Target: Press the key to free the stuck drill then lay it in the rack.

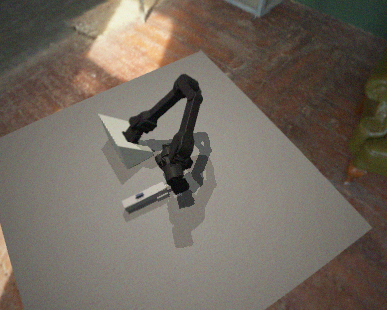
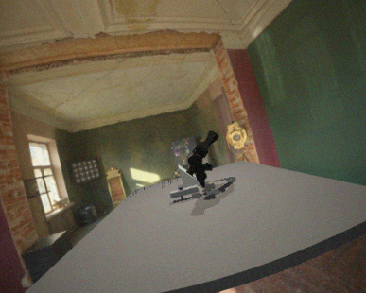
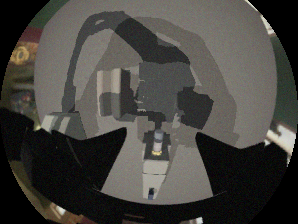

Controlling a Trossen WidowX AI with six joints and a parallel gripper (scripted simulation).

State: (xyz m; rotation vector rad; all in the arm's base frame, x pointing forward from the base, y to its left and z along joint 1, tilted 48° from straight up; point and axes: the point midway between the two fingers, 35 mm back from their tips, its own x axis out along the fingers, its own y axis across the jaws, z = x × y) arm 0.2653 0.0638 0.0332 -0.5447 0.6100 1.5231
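Right now the drill is 10 mm behind my gripper tip, 60 mm to the right of it and 10 mm below it. Also, from my gripper tip: light grey fixture block (10 mm behind, 120 mm to the right, 20 mm below); blue key (10 mm behind, 150 mm to the right, 10 mm below).
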